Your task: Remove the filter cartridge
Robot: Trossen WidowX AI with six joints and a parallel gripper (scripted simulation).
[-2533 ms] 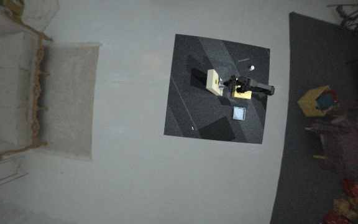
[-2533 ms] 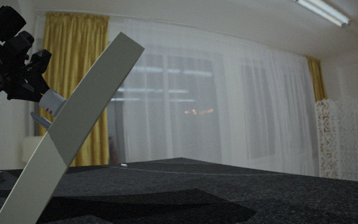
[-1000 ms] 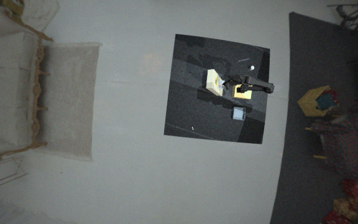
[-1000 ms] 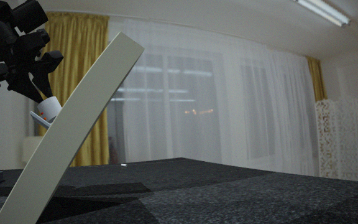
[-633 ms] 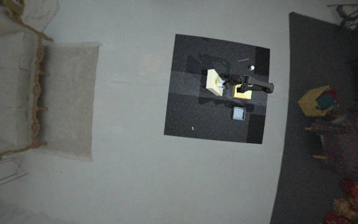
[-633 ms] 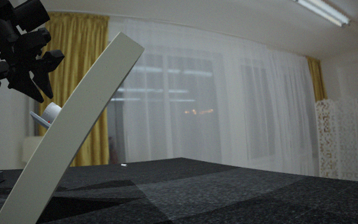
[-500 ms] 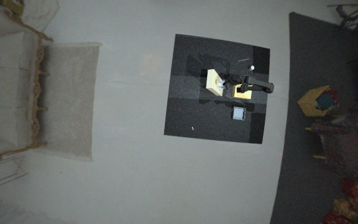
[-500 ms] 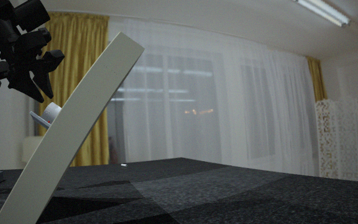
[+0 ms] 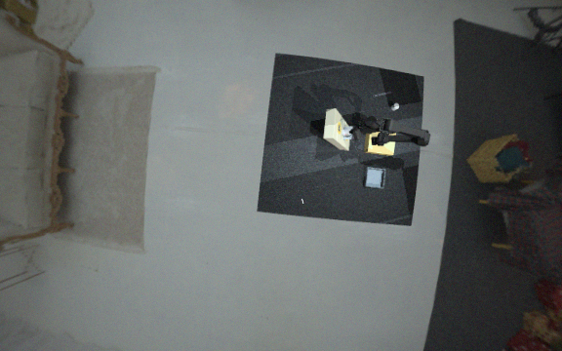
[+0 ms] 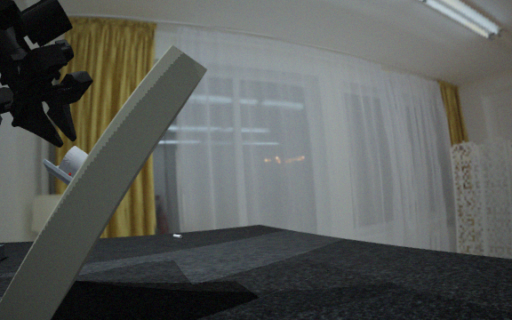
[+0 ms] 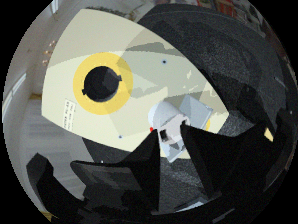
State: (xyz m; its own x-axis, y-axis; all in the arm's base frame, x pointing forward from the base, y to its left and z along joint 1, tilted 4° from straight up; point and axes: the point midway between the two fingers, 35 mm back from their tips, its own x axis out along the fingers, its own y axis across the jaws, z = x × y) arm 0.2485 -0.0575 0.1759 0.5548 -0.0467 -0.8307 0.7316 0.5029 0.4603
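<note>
The white filter cartridge lies 10 mm ahead of my gripper tip and 30 mm below it. Also, from my gripper tip: cream service panel 50 mm ahead, 10 mm to the right, 50 mm below; then pale blue tray 270 mm behind, 340 mm to the left, 210 mm below.
</note>
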